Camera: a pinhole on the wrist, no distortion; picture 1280 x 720 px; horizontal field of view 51.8 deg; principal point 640.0 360.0 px. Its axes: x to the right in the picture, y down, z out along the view. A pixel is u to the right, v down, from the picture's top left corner.
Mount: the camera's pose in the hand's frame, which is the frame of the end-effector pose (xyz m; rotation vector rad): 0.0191 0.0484 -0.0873 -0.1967 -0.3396 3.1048
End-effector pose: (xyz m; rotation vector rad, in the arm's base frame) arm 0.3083 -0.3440 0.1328 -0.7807 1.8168 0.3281
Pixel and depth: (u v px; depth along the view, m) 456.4 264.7 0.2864
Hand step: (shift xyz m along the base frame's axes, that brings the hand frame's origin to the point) 0.1374 0.1092 -0.0977
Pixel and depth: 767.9 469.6 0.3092
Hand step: 0.1861 0.1004 -0.0262
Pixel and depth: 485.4 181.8 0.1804
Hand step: 0.0448 0.0723 -0.0569
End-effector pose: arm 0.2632 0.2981 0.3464 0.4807 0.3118 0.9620
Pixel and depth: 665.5 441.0 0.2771
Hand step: 0.0891 -0.0754 0.1372
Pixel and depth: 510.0 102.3 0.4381
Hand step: 0.1430 -0.0675 0.3265
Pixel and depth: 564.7 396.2 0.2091
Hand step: 0.0571 -0.0263 0.0970
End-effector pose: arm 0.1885 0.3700 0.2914 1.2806 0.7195 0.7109
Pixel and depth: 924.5 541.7 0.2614
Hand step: 0.0828 -0.1495 -0.0143
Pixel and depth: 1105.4 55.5 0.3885
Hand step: 0.1318 -0.2939 0.1092
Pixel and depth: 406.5 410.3 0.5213
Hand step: 0.3734 -0.2224 -0.0280
